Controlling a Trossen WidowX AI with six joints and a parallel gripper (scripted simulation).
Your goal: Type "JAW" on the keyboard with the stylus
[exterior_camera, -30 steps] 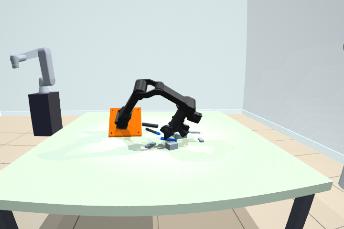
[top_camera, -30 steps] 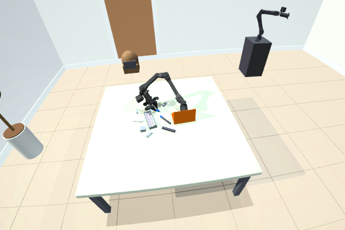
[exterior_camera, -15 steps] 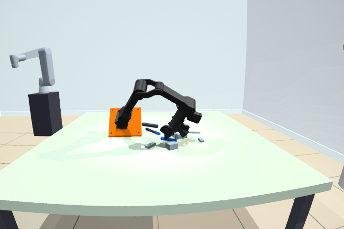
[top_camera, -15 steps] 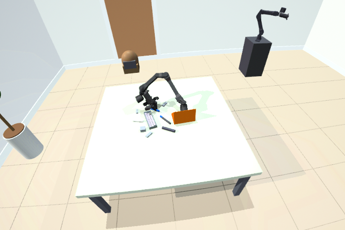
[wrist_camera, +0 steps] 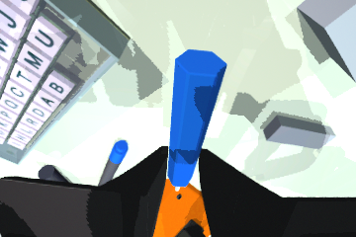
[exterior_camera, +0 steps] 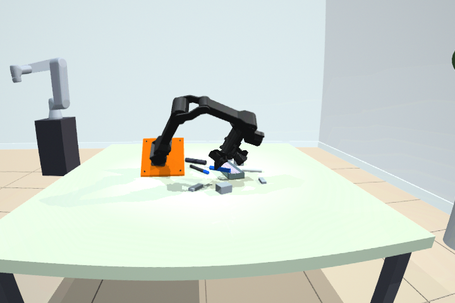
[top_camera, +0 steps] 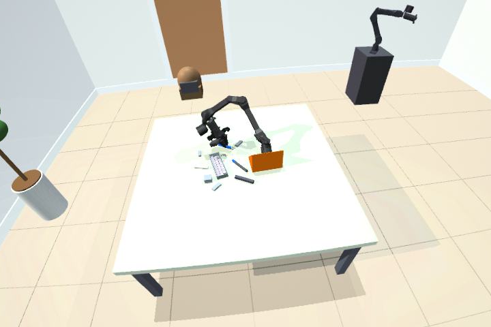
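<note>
Now: gripper tip 100 mm short of the j key, 60 mm to the right of it and 40 mm above it. Also, from my gripper tip: white stick (170 mm ahead, 120 mm to the left, 40 mm below); black-and-blue pen (60 mm behind, 120 mm to the left, 50 mm below); blue stylus (10 mm behind, 10 mm to the left).
</note>
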